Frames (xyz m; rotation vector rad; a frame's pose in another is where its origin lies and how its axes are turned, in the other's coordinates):
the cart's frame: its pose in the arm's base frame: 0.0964 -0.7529 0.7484 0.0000 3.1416 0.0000
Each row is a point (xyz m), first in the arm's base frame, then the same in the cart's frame.
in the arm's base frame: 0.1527 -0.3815 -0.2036
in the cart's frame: -0.0563 0.3714 0.9520
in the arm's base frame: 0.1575 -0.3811 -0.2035
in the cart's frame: -0.0611 0.3718 0.9519
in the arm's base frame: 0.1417 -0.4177 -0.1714
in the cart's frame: -0.0453 0.3352 0.9198
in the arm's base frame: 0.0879 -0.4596 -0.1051
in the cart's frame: 0.0085 0.2933 0.8535
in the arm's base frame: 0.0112 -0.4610 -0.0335
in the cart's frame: 0.0852 0.2919 0.7819
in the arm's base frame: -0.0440 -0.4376 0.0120
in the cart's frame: 0.1404 0.3153 0.7364
